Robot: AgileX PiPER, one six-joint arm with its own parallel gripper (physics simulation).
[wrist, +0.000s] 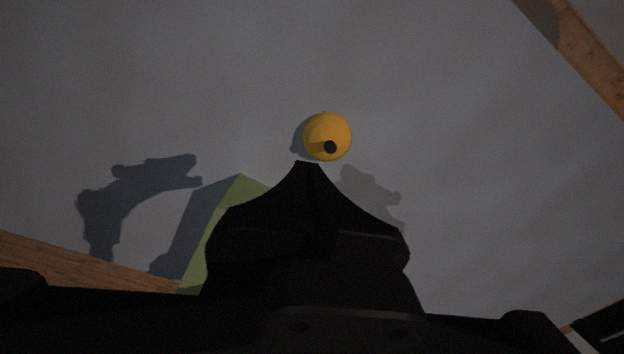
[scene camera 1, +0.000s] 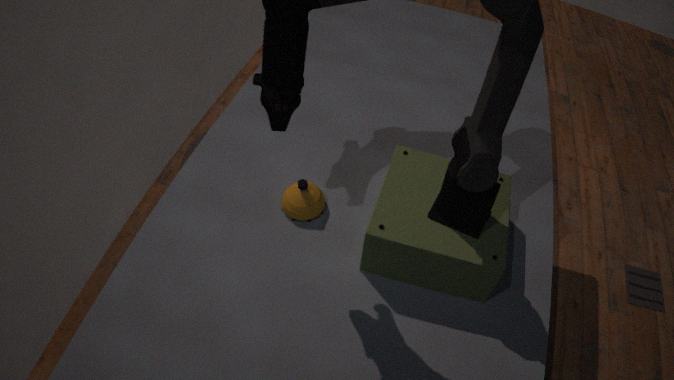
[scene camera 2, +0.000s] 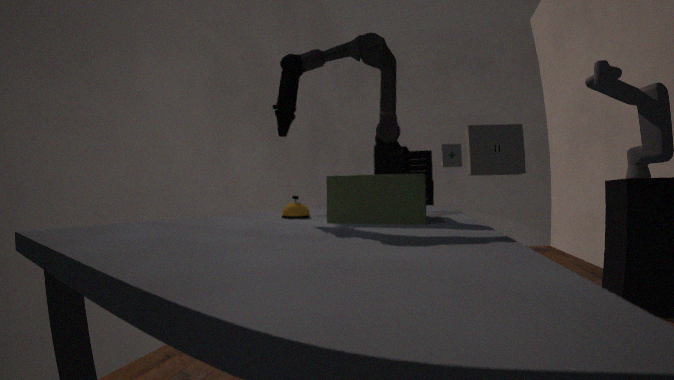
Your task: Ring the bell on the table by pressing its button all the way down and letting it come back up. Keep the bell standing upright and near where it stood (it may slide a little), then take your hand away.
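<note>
A yellow dome bell [scene camera 1: 303,202] [scene camera 2: 295,210] [wrist: 325,127] stands upright on the grey table. Its small black button [scene camera 1: 302,184] [scene camera 2: 295,197] [wrist: 330,147] stands up from the dome on a short stem. My gripper [scene camera 1: 278,130] [scene camera 2: 283,135] [wrist: 304,176] is shut with its fingertips together and nothing between them. It points down and hangs well above the table and higher than the bell, apart from it. In the wrist view the fingertips show just below the bell, a little left of the button. The bell's dark base rim shows partly.
A green box [scene camera 1: 425,200] [scene camera 2: 376,199] [wrist: 245,187] carries the arm's base and stands beside the bell on the grey table [scene camera 1: 200,280] [scene camera 2: 350,290] [wrist: 175,75]. Arm shadows lie across the table. Another grey arm [scene camera 2: 650,112] stands on a dark pedestal [scene camera 2: 640,240] at the right in scene camera 2.
</note>
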